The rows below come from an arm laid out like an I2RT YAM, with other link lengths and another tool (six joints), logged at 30 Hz.
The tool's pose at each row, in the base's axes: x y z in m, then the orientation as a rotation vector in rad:
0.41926 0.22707 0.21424 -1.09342 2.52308 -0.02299
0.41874 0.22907 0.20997 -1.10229 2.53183 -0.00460
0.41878 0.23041 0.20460 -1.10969 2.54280 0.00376
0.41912 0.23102 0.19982 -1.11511 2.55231 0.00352
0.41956 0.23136 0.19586 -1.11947 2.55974 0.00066
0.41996 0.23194 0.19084 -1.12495 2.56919 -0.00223
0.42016 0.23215 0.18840 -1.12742 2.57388 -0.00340
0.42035 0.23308 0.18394 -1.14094 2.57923 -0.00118
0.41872 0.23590 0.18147 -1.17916 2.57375 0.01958
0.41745 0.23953 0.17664 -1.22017 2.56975 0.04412
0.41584 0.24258 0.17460 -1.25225 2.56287 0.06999
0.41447 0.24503 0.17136 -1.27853 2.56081 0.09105
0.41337 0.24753 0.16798 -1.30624 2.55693 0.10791
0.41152 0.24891 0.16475 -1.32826 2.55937 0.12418
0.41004 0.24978 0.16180 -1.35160 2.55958 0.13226
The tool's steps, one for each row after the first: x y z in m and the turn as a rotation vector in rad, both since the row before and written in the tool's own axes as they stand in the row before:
0.00038 0.00247 0.00403 -0.01698 0.00512 -0.00079
0.00085 0.00171 0.00519 -0.01084 0.00947 -0.00057
0.00093 0.00086 0.00466 -0.00433 0.00999 -0.00083
0.00075 0.00047 0.00390 -0.00172 0.00858 -0.00106
0.00090 0.00080 0.00492 -0.00265 0.01069 -0.00120
0.00046 0.00033 0.00239 -0.00142 0.00515 -0.00041
0.00054 0.00110 0.00439 -0.00664 0.00837 -0.00682
-0.00029 0.00341 0.00223 -0.02121 0.00233 -0.02330
-0.00053 0.00390 0.00476 -0.02495 0.00409 -0.02403
-0.00077 0.00338 0.00201 -0.02256 -0.00130 -0.01914
-0.00018 0.00285 0.00319 -0.01970 0.00231 -0.01445
-0.00039 0.00261 0.00345 -0.01691 0.00286 -0.01622
0.00082 0.00248 0.00299 -0.01715 0.00617 -0.01066
0.00090 0.00183 0.00274 -0.01167 0.00737 -0.01285

